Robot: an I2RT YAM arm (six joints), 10 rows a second.
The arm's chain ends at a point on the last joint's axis. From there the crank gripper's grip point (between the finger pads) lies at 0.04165 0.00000 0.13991 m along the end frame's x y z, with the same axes.
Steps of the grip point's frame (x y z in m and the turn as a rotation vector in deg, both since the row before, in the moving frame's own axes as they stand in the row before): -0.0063, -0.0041, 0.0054, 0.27, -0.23, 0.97; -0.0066, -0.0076, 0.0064, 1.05, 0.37, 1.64; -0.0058, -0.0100, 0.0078, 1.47, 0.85, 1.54; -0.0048, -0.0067, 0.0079, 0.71, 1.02, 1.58; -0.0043, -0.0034, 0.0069, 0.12, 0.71, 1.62; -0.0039, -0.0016, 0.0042, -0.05, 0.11, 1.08
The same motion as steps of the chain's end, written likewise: -0.0057, -0.0041, 0.0052, 0.27, -0.23, 0.97; -0.0075, -0.0062, 0.0067, 1.05, 0.37, 1.64; -0.0079, -0.0076, 0.0085, 1.47, 0.85, 1.54; -0.0073, -0.0062, 0.0087, 0.71, 1.02, 1.58; -0.0060, -0.0043, 0.0074, 0.12, 0.71, 1.62; -0.0042, -0.0025, 0.0043, -0.05, 0.11, 1.08
